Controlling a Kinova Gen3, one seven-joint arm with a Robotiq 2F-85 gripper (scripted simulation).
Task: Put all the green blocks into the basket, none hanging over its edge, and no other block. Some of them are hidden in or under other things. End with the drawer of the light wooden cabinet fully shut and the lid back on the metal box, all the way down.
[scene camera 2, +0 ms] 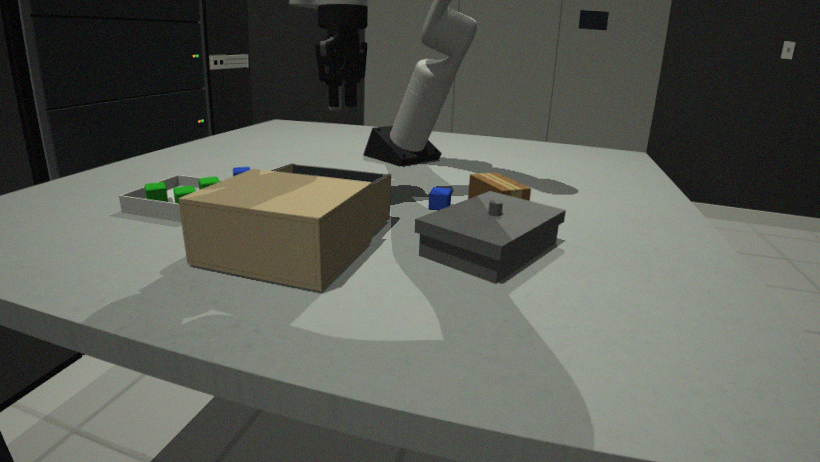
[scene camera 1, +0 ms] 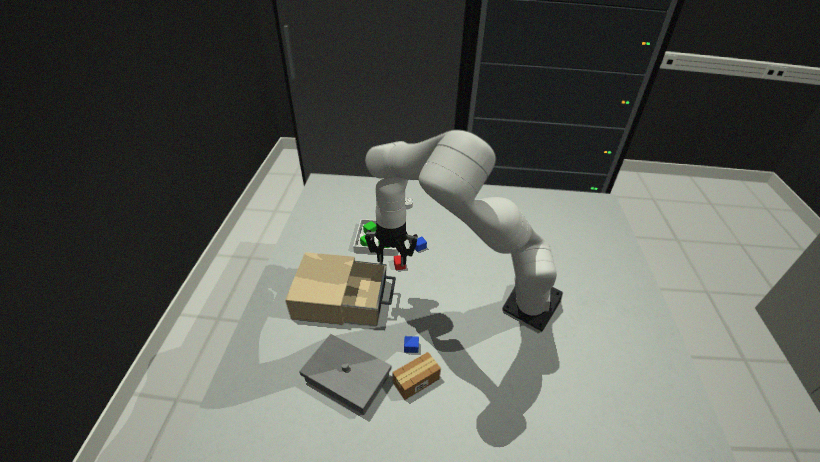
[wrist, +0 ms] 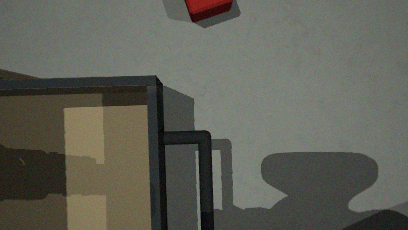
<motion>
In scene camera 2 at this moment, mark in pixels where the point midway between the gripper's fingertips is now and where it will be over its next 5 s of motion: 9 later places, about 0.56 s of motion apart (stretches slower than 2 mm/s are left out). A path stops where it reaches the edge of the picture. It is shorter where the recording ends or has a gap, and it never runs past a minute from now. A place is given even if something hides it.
My gripper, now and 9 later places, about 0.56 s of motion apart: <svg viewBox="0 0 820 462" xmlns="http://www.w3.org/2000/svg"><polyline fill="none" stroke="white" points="344,108 348,107 347,112 348,130 349,153 349,163 347,164 345,163 346,165 347,171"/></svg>
</motion>
